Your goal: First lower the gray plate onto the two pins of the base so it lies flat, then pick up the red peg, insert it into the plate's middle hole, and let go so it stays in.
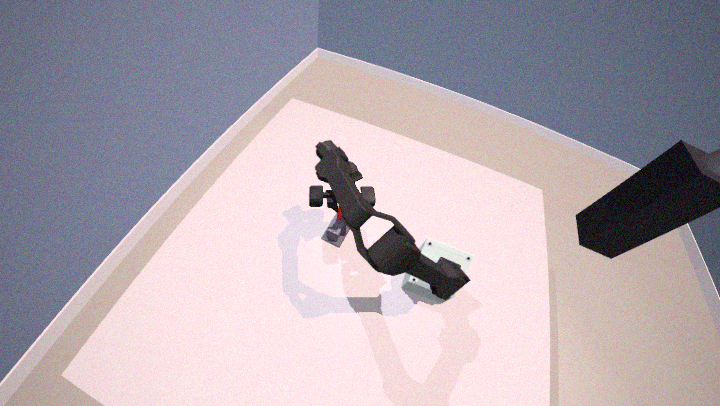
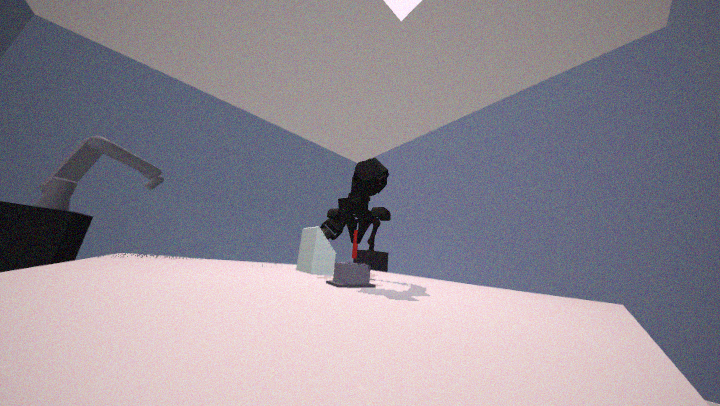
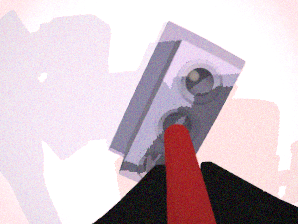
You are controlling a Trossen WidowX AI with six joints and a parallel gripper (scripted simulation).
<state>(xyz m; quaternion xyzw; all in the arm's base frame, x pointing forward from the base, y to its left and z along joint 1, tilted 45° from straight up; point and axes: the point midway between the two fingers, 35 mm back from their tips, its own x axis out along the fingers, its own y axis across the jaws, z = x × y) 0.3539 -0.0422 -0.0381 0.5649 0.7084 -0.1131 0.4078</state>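
Right now the red peg is right at my gripper tip. From my gripper tip the other things lie so: base 110 mm below; gray plate 70 mm below.
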